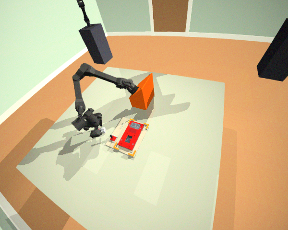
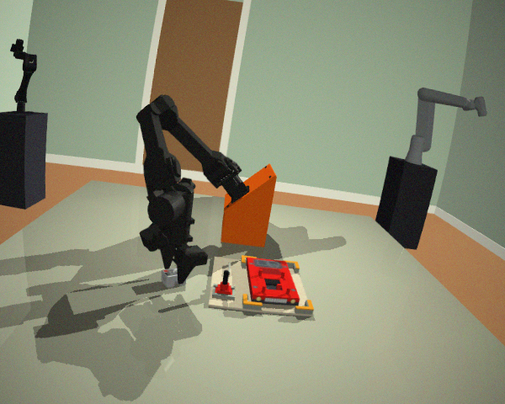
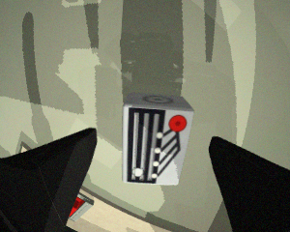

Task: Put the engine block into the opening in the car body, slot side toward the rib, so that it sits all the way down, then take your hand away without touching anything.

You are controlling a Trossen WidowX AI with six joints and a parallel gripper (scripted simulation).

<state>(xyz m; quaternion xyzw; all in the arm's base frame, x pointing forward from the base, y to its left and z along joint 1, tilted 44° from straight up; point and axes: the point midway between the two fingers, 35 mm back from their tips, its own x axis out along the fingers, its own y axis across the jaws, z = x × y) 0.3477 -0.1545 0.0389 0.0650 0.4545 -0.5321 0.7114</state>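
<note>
Right now my gripper tip is 1 cm above the engine block.
</note>
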